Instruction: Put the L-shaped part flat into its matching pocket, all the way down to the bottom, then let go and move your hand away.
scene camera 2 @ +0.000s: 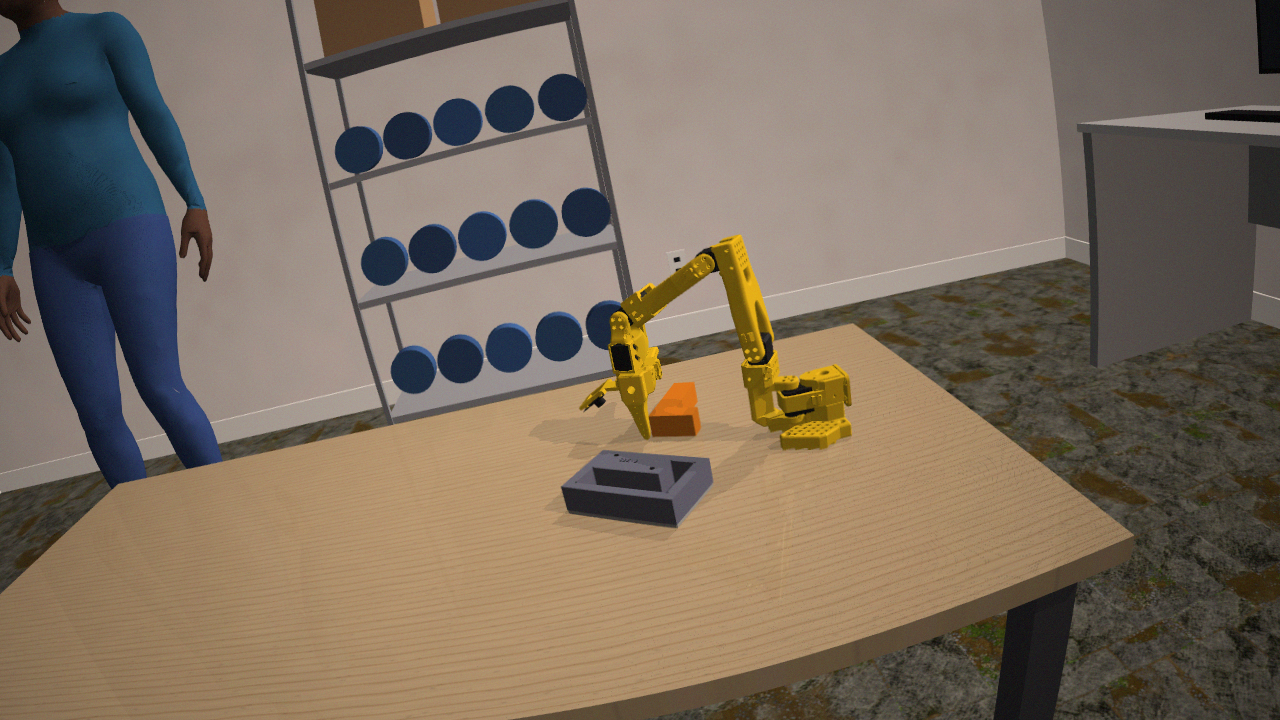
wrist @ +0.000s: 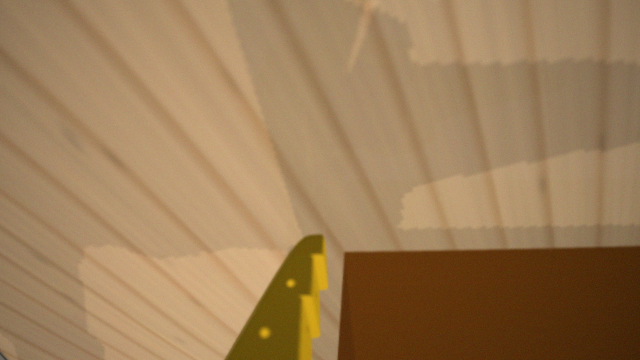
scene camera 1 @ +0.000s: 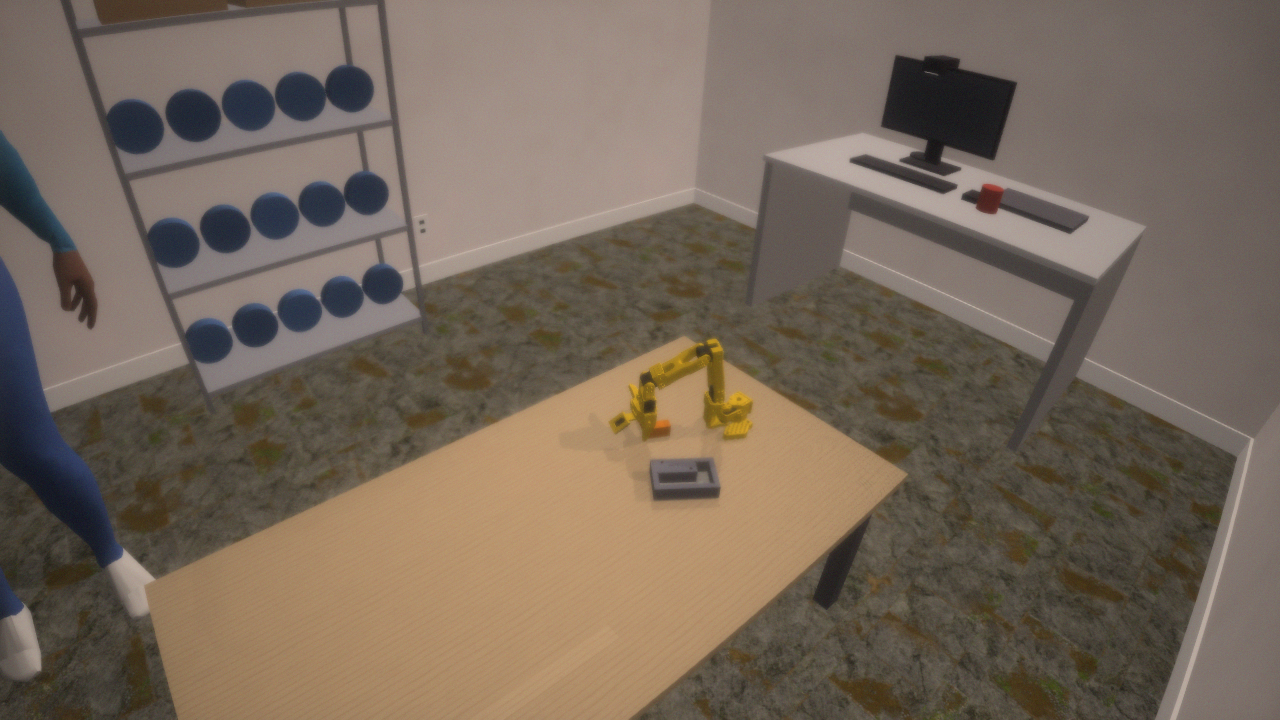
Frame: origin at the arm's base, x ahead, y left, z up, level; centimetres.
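Seen in the pictures: end effector, tool point: [scene camera 2: 647,435] [wrist: 325,254] [scene camera 1: 644,439]; arm's base, origin of the base link: [scene camera 2: 795,434] [scene camera 1: 722,429].
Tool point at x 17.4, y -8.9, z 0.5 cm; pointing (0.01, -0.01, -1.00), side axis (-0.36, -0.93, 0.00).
Pixels of each thing's top centre, then the offset from my tool point to it. Level surfaces: height alone.
- orange L-shaped part, middle of its top: [scene camera 2: 682,398] [scene camera 1: 652,412] dx -5.8, dy -3.8, dz +2.5 cm
- dark grey pocket block, middle of its top: [scene camera 2: 634,472] [scene camera 1: 684,472] dx +2.8, dy +16.1, dz +3.2 cm
- wooden table, its level: dz -0.5 cm
The orange L-shaped part [scene camera 1: 662,428] [scene camera 2: 674,424] [wrist: 490,305] lies on the table, beside the arm's fixed jaw. In the wrist view its dark side fills the lower right, a narrow gap from the jaw's notched edge; its full outline is cut off. My gripper [scene camera 1: 631,430] [scene camera 2: 614,421] is wide open and holds nothing. The fixed jaw points down with its tip low near the table, left of the part in scene camera 2; the moving jaw is swung out left and is not in the wrist view. The dark grey pocket block [scene camera 1: 684,492] [scene camera 2: 617,506] stands nearer the cameras, its recess open upward and empty.
The wooden table [scene camera 1: 402,573] [scene camera 2: 358,591] carries all of this. The yellow arm base [scene camera 1: 736,429] [scene camera 2: 814,436] stands right of the part. A shelf rack [scene camera 1: 259,146] [scene camera 2: 474,150], a person [scene camera 2: 98,161] and a white desk [scene camera 1: 1056,241] are beyond the table.
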